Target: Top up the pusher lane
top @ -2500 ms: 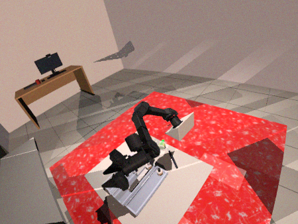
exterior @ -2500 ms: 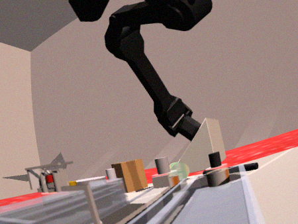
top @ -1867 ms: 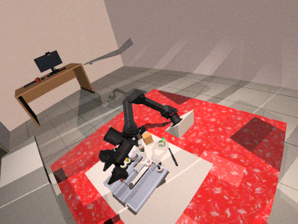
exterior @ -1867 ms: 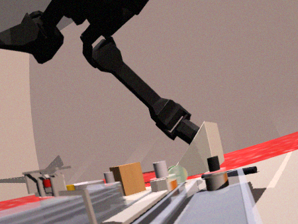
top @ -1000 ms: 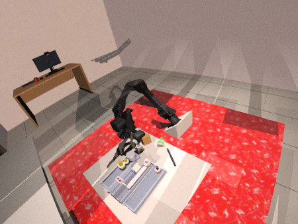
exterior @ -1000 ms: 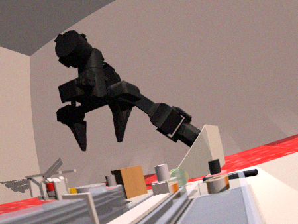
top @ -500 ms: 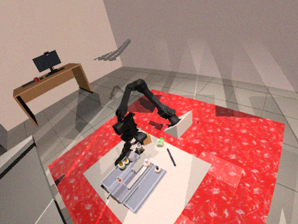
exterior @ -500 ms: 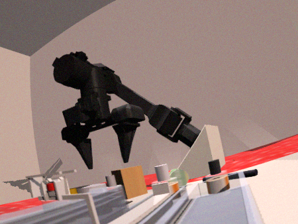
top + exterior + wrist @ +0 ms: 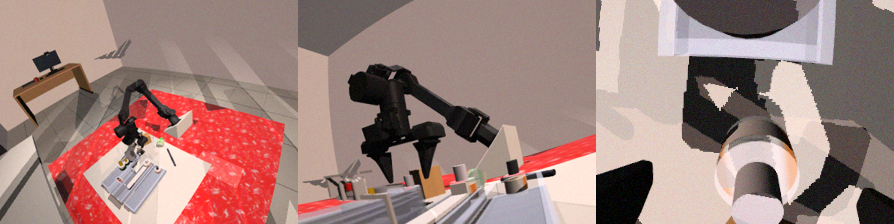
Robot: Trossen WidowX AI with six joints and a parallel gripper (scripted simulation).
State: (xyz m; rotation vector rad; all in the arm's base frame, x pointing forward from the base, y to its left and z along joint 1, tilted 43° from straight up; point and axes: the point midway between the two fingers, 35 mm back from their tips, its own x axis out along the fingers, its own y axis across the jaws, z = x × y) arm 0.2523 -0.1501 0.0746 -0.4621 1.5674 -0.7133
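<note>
The tan box is 80 mm behind my gripper tip, 10 mm to the left of it and 20 mm below it. From my gripper tip the other things lie so: black pen (40 mm behind, 230 mm to the left, 40 mm below); then grey rack (220 mm ahead, 110 mm to the left, 30 mm below).
</note>
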